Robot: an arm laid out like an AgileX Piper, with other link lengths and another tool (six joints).
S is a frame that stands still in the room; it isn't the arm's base.
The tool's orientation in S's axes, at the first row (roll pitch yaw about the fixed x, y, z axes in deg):
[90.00 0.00 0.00]
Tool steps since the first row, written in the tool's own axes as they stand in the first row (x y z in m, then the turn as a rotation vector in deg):
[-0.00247 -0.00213 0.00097 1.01 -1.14 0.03]
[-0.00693 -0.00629 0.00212 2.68 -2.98 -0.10]
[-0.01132 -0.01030 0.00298 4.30 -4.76 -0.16]
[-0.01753 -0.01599 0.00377 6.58 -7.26 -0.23]
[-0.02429 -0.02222 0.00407 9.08 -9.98 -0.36]
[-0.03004 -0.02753 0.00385 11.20 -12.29 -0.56]
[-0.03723 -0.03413 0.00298 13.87 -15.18 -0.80]
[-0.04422 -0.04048 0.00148 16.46 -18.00 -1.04]
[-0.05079 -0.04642 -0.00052 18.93 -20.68 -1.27]
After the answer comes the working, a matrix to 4 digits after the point.
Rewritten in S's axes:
[-0.00247 -0.00097 -0.00213 1.01 -0.03 -1.14]
[-0.00693 -0.00212 -0.00629 2.68 0.10 -2.98]
[-0.01132 -0.00298 -0.01030 4.30 0.16 -4.76]
[-0.01753 -0.00377 -0.01599 6.58 0.23 -7.26]
[-0.02429 -0.00407 -0.02222 9.08 0.36 -9.98]
[-0.03004 -0.00385 -0.02753 11.20 0.56 -12.29]
[-0.03723 -0.00298 -0.03413 13.87 0.80 -15.18]
[-0.04422 -0.00148 -0.04048 16.46 1.04 -18.00]
[-0.05079 0.00052 -0.04642 18.93 1.27 -20.68]

The tool's axes in the first row as the columns of a matrix, in S's axes (rounded; the answer above uses it unrounded):
[1.0000 0.0000 0.0000]
[0.0000 0.0000 -1.0000]
[0.0000 1.0000 0.0000]

